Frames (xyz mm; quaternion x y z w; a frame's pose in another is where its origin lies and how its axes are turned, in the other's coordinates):
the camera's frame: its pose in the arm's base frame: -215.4 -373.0 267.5 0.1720 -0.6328 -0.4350 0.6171
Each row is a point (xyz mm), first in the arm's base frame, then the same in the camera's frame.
Working: the arm's base frame: its pose in the camera's frame: -488.9 74.5 -111.7 -0.1720 0.6328 0.4350 0.6171

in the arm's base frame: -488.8 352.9 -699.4
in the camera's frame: -1109.1 -416.5 364.6
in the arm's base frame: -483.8 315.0 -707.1
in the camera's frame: -1086.3 -442.1 346.0
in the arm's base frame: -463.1 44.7 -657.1
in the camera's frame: -854.5 -549.4 242.3
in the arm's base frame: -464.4 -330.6 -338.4
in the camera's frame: -369.9 -517.8 161.2
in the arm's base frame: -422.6 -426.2 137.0
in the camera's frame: -5.1 -195.6 156.6
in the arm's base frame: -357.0 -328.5 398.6
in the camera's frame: 74.6 79.8 165.2
